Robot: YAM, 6 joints.
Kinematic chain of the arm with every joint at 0, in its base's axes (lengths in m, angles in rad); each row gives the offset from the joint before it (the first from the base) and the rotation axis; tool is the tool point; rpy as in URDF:
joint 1: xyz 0 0 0.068 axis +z
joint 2: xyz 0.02 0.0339 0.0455 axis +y
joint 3: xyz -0.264 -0.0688 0 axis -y
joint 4: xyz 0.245 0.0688 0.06 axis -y
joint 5: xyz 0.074 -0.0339 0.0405 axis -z
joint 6: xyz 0.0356 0 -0.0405 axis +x
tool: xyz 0 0 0 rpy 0 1.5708 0
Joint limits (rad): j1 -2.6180..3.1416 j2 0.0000..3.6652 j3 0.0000..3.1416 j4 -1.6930..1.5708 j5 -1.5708..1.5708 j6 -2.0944..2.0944
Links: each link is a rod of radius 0.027 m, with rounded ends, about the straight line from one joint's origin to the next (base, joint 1, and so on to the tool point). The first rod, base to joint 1, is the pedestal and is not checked.
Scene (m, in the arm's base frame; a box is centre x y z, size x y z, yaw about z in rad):
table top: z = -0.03
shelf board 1: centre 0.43 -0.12 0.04 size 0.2 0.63 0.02 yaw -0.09
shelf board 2: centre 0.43 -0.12 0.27 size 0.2 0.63 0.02 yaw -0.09
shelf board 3: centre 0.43 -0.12 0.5 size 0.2 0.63 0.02 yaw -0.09
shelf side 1: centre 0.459 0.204 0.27 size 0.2 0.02 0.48 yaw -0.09
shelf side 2: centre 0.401 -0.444 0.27 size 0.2 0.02 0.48 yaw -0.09
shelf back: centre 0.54 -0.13 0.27 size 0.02 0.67 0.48 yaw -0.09
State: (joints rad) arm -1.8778 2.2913 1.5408 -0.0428 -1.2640 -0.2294
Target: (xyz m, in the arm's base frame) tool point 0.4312 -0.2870 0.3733
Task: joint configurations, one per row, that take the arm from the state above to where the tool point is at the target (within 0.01 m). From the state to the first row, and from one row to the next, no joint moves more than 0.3 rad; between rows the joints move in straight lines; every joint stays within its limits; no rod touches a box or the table.
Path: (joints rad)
1: -1.5832 2.0393 1.4895 -0.0888 -1.2713 -0.2294
2: -1.2887 1.7873 1.4382 -0.1348 -1.2786 -0.2294
3: -0.9941 1.5352 1.3869 -0.1808 -1.2859 -0.2294
4: -0.8794 1.7644 1.6426 -0.0719 -1.2408 -0.2294
5: -0.7647 1.9935 1.8984 0.0371 -1.1958 -0.2294
6: -0.6500 2.2227 2.1542 0.1460 -1.1507 -0.2294

